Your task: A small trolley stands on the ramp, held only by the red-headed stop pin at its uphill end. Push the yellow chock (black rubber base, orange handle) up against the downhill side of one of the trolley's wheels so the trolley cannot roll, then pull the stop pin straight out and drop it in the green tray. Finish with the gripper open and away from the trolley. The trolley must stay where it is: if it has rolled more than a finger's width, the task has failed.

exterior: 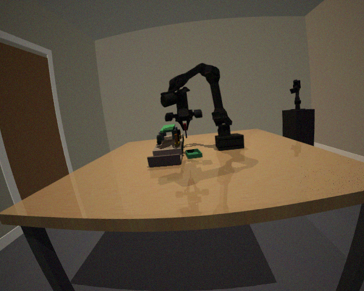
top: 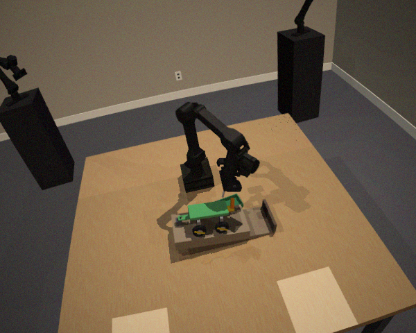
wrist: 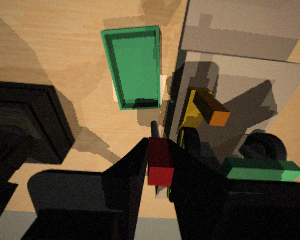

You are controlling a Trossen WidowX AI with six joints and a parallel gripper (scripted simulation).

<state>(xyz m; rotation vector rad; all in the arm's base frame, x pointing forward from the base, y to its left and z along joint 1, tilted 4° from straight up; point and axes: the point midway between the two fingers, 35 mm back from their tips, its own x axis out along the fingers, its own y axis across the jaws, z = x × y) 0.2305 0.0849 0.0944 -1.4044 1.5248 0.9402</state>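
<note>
Right now the green tray is 140 mm below my gripper tip, 30 mm behind it and 10 mm to the left of it. Round my gripper tip: yellow chock: 50 mm below, 50 mm ahead, 10 mm to the right; trolley: 100 mm to the right, 90 mm ahead, 20 mm below; red-headed stop pin: right at my gripper tip.
</note>
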